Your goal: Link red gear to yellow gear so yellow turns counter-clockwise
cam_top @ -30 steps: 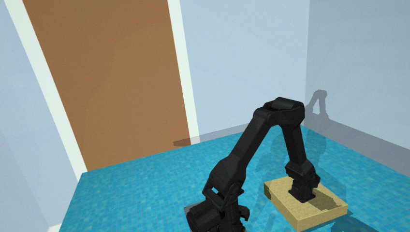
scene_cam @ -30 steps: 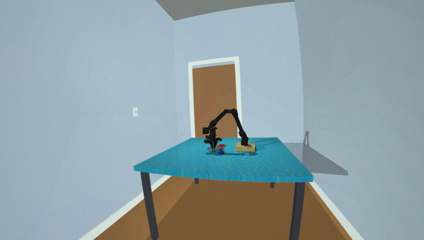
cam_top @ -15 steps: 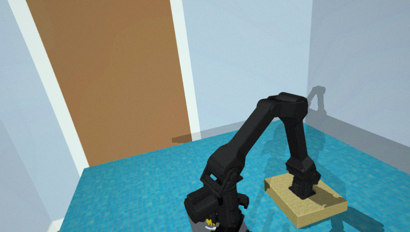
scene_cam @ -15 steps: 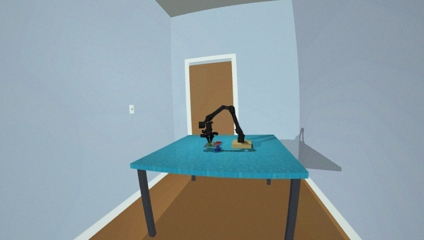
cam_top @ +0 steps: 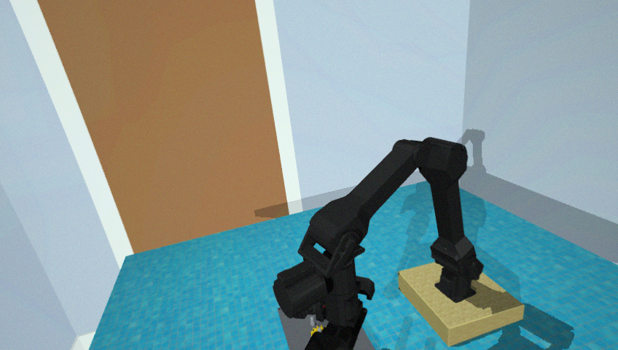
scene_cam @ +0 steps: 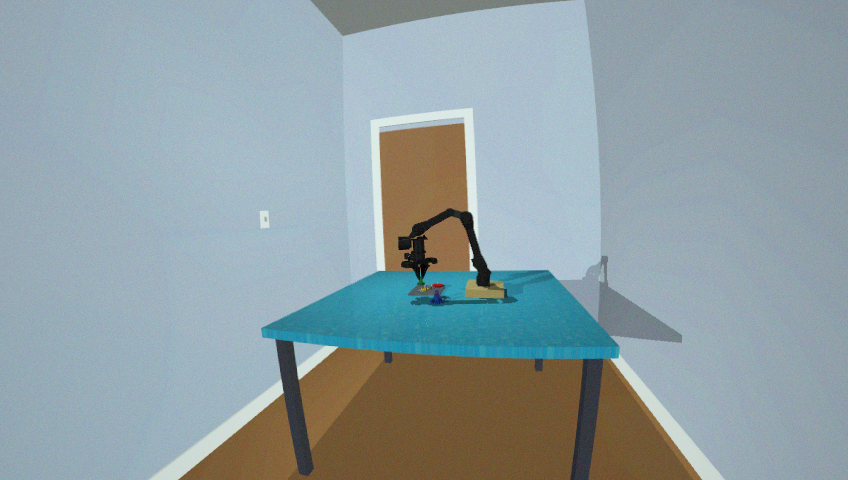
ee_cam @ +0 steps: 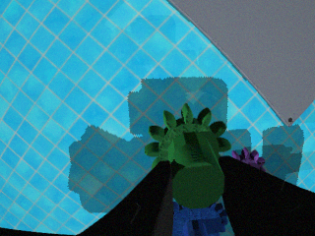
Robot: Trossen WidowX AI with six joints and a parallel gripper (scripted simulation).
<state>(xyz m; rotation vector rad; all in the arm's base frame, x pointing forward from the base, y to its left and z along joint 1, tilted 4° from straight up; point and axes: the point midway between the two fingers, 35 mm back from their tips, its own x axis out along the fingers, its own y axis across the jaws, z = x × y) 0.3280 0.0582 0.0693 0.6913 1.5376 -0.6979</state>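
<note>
Right now the red gear is 70 mm behind my gripper tip, 230 mm to the right of it and 80 mm below it. The rest, counted from my gripper tip: purple gear 80 mm behind, 10 mm to the left, 80 mm below; then green gear 10 mm below; then blue gear 80 mm behind, 80 mm to the left, 80 mm below.
</note>
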